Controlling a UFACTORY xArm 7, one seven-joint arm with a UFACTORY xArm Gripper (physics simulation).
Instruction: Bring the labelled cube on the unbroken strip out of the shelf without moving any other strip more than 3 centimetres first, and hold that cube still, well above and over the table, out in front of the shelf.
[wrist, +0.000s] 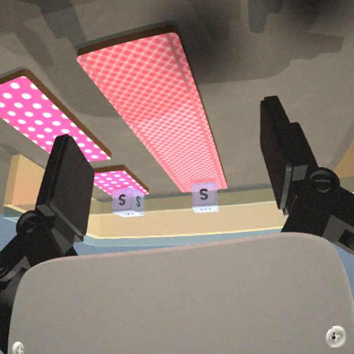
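A red lattice-patterned strip (150, 107) runs unbroken from the near table to the shelf. A labelled cube with an S (204, 196) is at its far end. A pink strip with white dots lies to the left in two pieces, a near piece (45, 116) and a short far piece (116, 181), with a gap between them. Another cube marked S (128, 201) is at the far piece's end. My gripper (167, 136) is wide open and empty. Its fingers stand either side of the red strip in the view, and the cubes appear beyond, between them.
The shelf's pale wooden back wall (180, 221) stands behind the cubes, with a bluish glass-like edge along it. A wooden side wall (24, 181) shows at the left, and part of another at the right edge. Dark shadows fall on the grey table top (240, 100).
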